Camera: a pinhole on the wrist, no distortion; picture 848 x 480 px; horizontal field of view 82.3 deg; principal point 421.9 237.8 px. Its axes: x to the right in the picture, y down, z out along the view. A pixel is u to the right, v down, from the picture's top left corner.
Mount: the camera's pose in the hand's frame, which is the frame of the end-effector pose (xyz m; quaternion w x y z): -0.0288 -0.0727 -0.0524 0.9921 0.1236 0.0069 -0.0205
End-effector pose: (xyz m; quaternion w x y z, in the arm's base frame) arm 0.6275 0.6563 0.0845 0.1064 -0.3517 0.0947 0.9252
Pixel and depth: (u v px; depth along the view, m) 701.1 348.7 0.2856
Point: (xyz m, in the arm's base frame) 0.3978 0.8165 0.1559
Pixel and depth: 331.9 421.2 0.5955
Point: 0.3504 0.7824 0.5960
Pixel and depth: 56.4 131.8 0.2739
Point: 0.7216 0.8584 0.3718
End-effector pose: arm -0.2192 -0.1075 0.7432 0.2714 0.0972 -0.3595 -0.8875
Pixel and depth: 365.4 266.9 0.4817
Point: -0.3746 0.2793 0.9357
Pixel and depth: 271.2 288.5 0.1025
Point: -0.2238 0.0058 0.7185
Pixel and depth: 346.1 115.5 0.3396
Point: -0.3424 0.2291 0.7632
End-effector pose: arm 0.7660 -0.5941 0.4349 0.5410 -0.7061 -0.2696 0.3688
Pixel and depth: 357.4 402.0 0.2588
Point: 0.5544 -0.5006 0.4648
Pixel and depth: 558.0 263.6 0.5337
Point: 0.4619 -0.1813 0.5143
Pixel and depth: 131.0 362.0 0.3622
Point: 0.3636 -0.5792 0.5042
